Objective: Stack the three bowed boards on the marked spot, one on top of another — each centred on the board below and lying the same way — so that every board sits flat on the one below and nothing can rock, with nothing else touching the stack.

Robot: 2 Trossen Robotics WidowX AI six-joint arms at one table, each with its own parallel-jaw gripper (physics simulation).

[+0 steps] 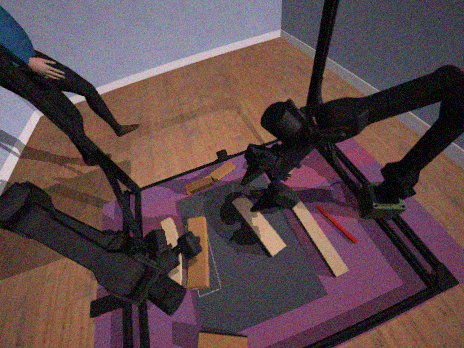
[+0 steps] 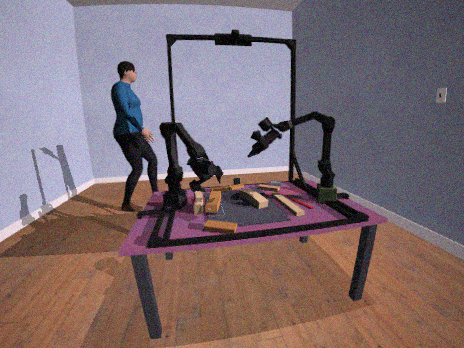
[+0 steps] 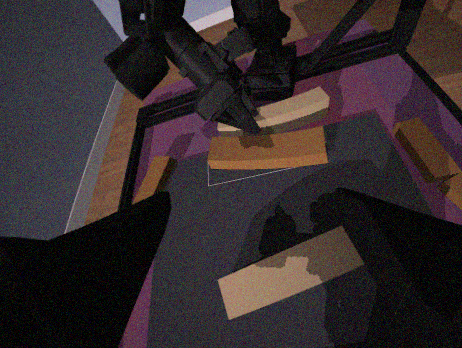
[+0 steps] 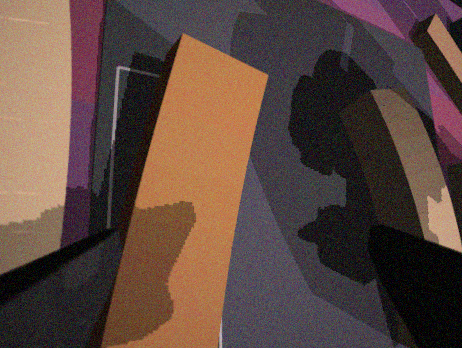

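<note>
An orange bowed board lies partly over the white marked outline, offset to its left. A pale bowed board lies beside it on the purple top. Another pale bowed board lies on the middle of the grey mat. My right gripper is open and empty, low over the near end of the orange board. My left gripper is open and empty, high above the middle pale board.
A long flat pale board and a red stick lie at the right. Small brown boards lie at the back, and a brown block at the front edge. A person walks behind the table.
</note>
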